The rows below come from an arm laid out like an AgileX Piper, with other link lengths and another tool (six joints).
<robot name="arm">
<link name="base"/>
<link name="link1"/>
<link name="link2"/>
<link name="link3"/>
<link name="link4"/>
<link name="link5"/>
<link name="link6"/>
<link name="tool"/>
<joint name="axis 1" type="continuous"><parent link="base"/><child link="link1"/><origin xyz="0.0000 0.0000 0.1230" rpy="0.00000 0.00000 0.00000"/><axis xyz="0 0 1"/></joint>
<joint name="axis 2" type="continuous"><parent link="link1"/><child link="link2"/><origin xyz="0.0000 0.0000 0.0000" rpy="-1.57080 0.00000 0.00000"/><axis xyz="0 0 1"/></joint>
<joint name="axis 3" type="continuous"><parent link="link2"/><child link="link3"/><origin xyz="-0.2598 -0.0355 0.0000" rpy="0.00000 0.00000 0.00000"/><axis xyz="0 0 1"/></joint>
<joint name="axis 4" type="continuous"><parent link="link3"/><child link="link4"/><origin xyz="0.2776 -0.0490 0.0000" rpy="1.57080 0.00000 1.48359"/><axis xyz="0 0 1"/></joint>
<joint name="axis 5" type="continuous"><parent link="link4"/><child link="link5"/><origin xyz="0.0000 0.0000 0.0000" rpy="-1.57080 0.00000 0.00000"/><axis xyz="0 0 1"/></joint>
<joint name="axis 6" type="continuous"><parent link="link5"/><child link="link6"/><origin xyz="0.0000 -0.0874 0.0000" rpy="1.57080 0.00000 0.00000"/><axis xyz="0 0 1"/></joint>
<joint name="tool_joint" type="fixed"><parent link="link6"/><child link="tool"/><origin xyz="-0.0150 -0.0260 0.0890" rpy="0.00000 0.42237 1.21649"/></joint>
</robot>
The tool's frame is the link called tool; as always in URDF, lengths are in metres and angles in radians. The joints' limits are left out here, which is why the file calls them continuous.
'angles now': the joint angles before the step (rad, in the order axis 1, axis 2, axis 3, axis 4, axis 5, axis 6). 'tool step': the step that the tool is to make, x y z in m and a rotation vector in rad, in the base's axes. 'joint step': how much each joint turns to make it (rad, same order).
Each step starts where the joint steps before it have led.
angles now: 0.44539, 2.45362, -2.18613, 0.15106, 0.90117, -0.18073
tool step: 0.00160, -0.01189, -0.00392, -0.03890, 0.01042, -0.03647
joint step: -0.00649, 0.00431, -0.00203, -0.05405, 0.01928, 0.04772
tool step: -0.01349, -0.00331, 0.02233, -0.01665, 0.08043, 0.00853
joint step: -0.00195, -0.01886, -0.07160, 0.01443, 0.17078, 0.00567
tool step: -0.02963, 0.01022, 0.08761, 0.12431, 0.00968, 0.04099
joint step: -0.00001, -0.15817, -0.02113, 0.12443, 0.14026, -0.01886
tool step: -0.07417, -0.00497, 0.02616, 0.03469, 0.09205, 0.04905
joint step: 0.02823, -0.29977, 0.37078, 0.07843, 0.00151, -0.01841
